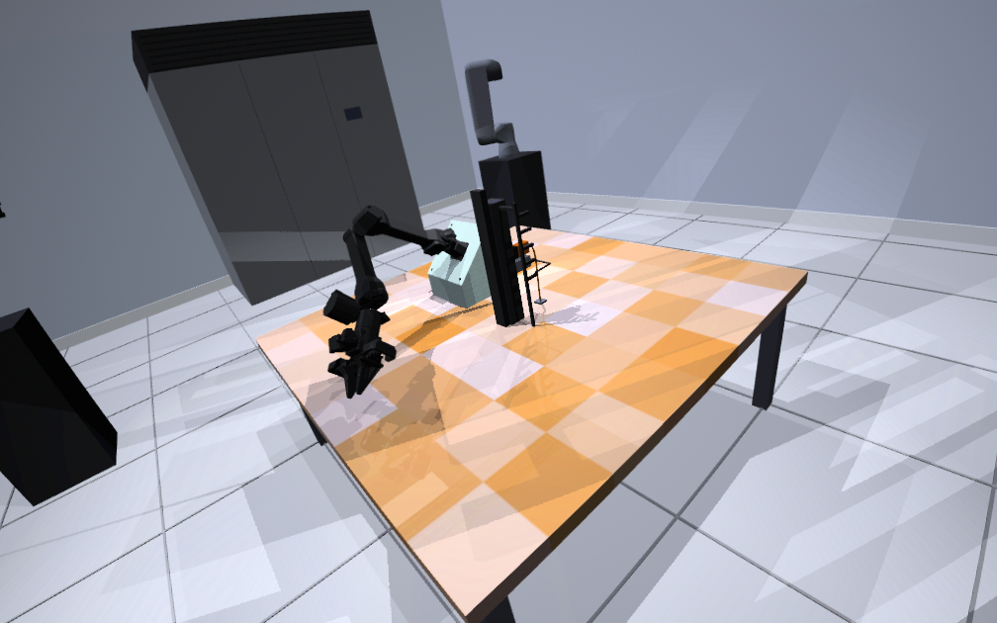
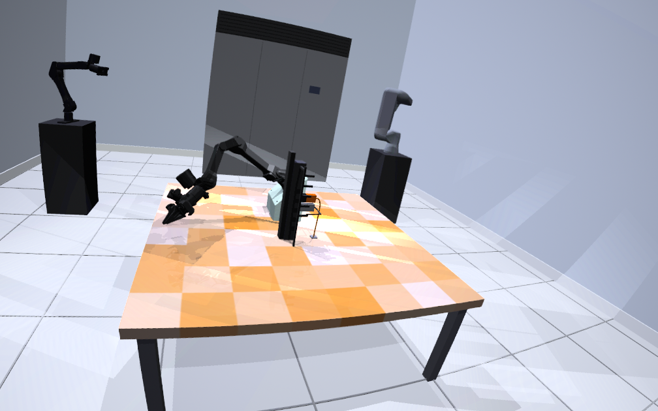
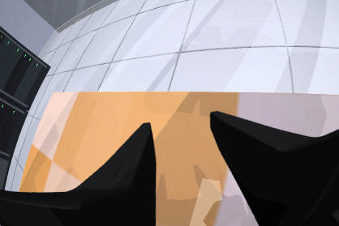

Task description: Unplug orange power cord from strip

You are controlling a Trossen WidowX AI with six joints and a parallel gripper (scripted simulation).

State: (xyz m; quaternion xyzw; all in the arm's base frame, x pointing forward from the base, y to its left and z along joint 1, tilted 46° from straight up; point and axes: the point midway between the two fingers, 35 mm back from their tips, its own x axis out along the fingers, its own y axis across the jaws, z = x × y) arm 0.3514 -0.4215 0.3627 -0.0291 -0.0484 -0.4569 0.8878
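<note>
Now: gripper tip 10 cm past the orange plug, 59 cm to the right of it and 11 cm below it.
</note>
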